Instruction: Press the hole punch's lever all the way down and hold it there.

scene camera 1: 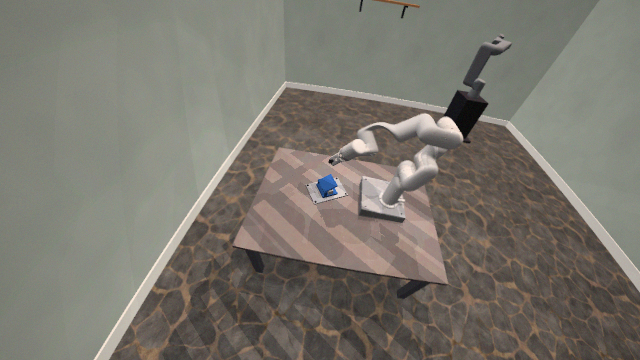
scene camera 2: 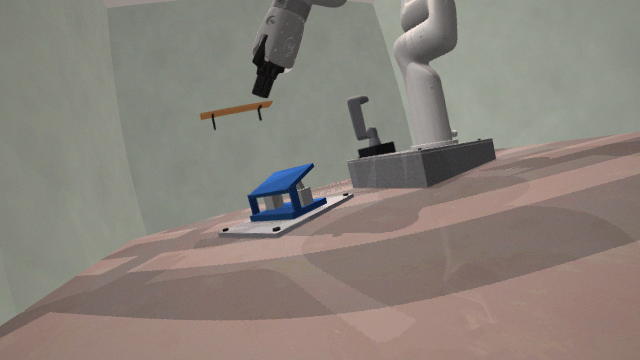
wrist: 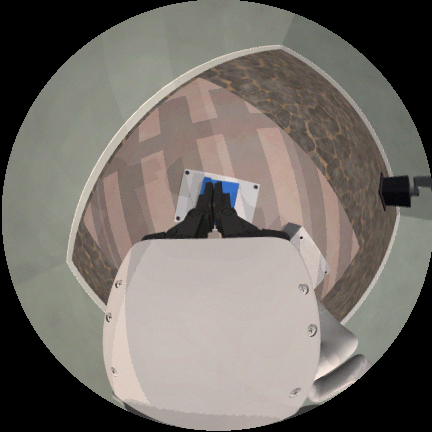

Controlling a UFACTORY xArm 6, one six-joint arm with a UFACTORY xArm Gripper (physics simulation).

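Frame: origin at the arm's base, x back, y right, z up, level; millimetres.
Where they show: gripper, between the fingertips: [scene camera 1: 331, 161] [scene camera 2: 259, 96] [wrist: 214, 193]; arm's base, origin of its link: [scene camera 1: 388, 200] [scene camera 2: 434, 146].
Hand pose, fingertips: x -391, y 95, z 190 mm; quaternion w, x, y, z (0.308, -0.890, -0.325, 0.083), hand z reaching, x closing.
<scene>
Each offset is from my fingertips to the centre of the thing. "pt": to the spot under its first point. Level surfaces: height alone.
The blue hole punch stands on a light plate {pt dx -91, dy -68, dz -245 mm} [scene camera 1: 312, 195] [scene camera 2: 250, 233] [wrist: 186, 194] with dark screws at its corners. Its lever {dx +0, dy -7, dz -180 mm} [scene camera 1: 327, 182] [scene camera 2: 281, 179] [wrist: 230, 187] is a flat blue plate, raised and tilted, with its high end toward the robot base in scene camera 2. Grey blocks show under it. My gripper [scene camera 1: 331, 161] [scene camera 2: 261, 95] [wrist: 214, 193] is shut with nothing between the fingers. It hangs tilted, well above the lever and apart from it. In the wrist view the fingers cover part of the hole punch.
The arm's grey base block [scene camera 1: 372, 197] [scene camera 2: 390, 172] [wrist: 310, 252] stands on the table {dz -253 mm} [scene camera 1: 300, 235] [scene camera 2: 350, 280] beside the hole punch. A black pedestal [scene camera 1: 462, 112] [scene camera 2: 377, 149] [wrist: 396, 191] with a grey arm stands beyond the table. An orange shelf [scene camera 2: 235, 110] is on the wall.
</scene>
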